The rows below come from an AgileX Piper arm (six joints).
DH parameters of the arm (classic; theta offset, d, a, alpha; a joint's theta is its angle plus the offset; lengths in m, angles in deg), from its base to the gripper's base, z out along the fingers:
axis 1: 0 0.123 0 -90
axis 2: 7.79 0 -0.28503 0
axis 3: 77.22 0 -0.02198 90
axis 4: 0 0.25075 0 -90
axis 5: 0 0 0 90
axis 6: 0 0.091 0 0
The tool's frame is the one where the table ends.
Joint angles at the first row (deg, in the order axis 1, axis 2, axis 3, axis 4, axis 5, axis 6):
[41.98, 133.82, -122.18, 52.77, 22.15, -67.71]
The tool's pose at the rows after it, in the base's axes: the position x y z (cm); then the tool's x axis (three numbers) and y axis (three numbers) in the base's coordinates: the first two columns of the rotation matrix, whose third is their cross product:
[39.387, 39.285, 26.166, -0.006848, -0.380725, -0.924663, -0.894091, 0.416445, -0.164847]
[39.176, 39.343, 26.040, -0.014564, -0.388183, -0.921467, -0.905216, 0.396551, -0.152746]
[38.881, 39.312, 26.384, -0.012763, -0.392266, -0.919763, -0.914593, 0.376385, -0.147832]
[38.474, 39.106, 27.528, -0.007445, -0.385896, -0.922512, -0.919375, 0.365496, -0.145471]
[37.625, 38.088, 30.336, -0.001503, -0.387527, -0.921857, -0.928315, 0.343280, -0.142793]
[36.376, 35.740, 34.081, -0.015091, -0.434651, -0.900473, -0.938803, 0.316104, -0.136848]
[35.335, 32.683, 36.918, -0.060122, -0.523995, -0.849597, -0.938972, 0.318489, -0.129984]
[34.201, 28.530, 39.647, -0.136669, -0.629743, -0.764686, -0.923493, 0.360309, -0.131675]
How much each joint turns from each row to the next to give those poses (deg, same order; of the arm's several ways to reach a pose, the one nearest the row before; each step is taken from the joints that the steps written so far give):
[0.00, 0.00, -0.02, 0.00, 1.09, 0.25]
[0.00, 0.00, 0.00, -0.01, 1.59, 0.20]
[0.00, -0.49, 0.00, -0.05, 1.56, 0.01]
[0.00, -1.32, 0.00, -0.48, 1.24, 0.79]
[-0.47, -3.50, 0.00, -3.06, 3.78, 3.47]
[-1.34, -5.42, 0.00, -7.19, 7.75, 7.26]
[-1.85, -4.98, -0.12, -8.75, 9.23, 8.03]
[-2.58, -5.49, -0.05, -9.29, 10.97, 7.55]

